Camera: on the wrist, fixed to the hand. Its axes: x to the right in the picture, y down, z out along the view.
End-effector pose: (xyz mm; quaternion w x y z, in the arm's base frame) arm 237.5 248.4 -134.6 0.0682 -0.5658 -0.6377 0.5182
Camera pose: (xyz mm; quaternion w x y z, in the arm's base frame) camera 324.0 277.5 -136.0 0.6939 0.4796 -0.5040 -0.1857
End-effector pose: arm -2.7 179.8 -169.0 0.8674 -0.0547 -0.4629 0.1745
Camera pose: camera 42.1 231.2 -229.7 0.2940 0.4393 0.1844 -0.8286
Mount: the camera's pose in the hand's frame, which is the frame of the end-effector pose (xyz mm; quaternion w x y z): -6.5 52.2 -74.6 0.0011 0.0457 0.2647 -0.9633
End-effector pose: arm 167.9 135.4 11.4 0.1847 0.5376 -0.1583 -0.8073
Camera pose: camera 246.0 88.2 12.6 0.7601 -0.3752 -0.5297 0.0293
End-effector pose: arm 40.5 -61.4 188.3 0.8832 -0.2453 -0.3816 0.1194
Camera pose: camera 89.5 -45.1 113.0 0.2282 0.3760 0.0025 -0.8981
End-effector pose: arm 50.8 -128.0 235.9 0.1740 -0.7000 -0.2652 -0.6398
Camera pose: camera 21.6 -214.2 243.5 0.5139 -0.4320 0.6578 0.3415
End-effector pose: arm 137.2 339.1 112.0 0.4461 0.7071 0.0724 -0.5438
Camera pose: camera 217.8 363.7 147.0 0.5748 -0.0954 -0.7744 0.2465
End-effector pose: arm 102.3 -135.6 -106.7 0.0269 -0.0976 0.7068 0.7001
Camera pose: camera 106.9 -209.1 -52.8 0.4918 -0.8650 -0.0541 -0.0833
